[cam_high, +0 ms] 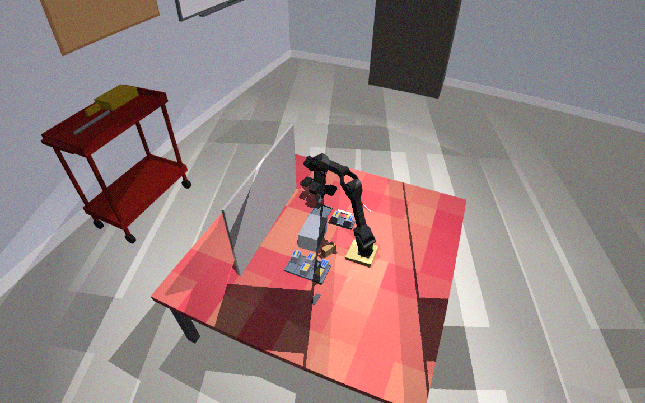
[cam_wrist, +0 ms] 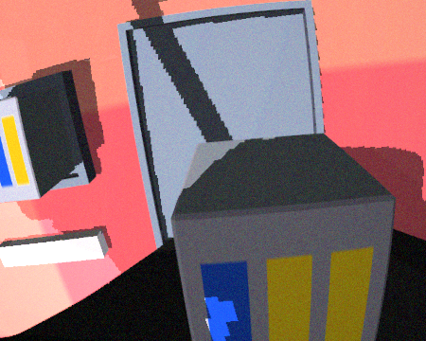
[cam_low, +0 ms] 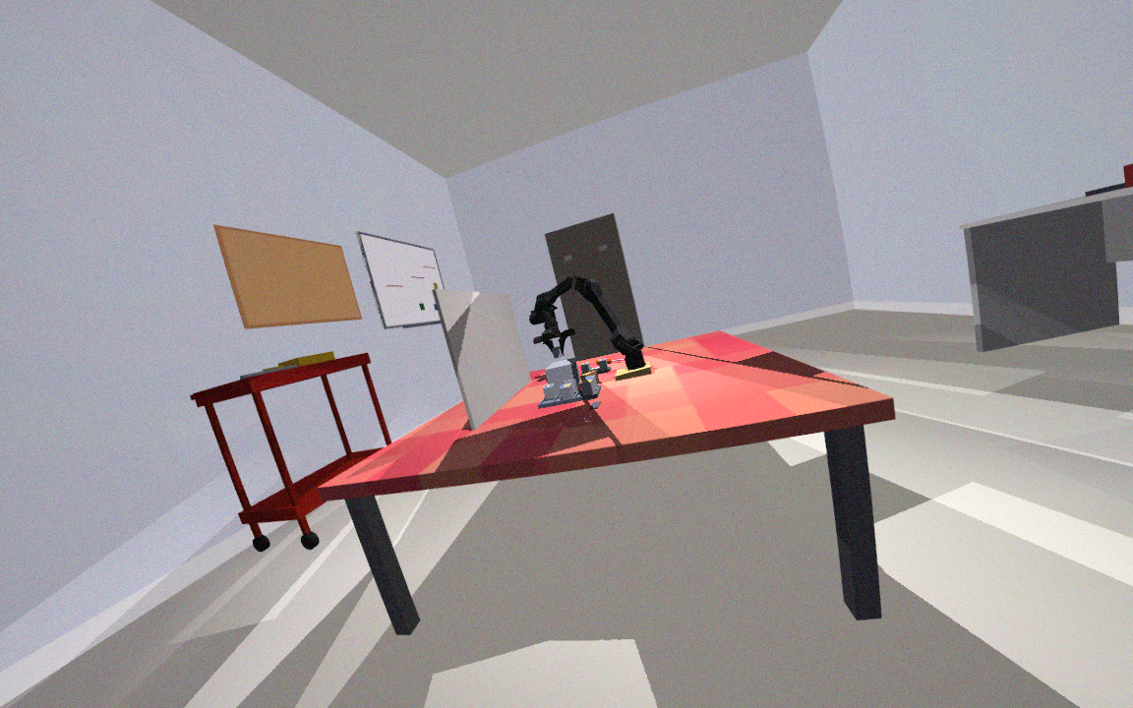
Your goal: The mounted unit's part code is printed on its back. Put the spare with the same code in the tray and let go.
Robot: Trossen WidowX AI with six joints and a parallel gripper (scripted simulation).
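Now: gripper tip 1 cm past the light grey tray and 11 cm above it. From my gripper tip the other things lie so: grey upright panel: 17 cm ahead, 24 cm to the left, 11 cm above; brown block: 19 cm behind, 23 cm to the left, 9 cm below.
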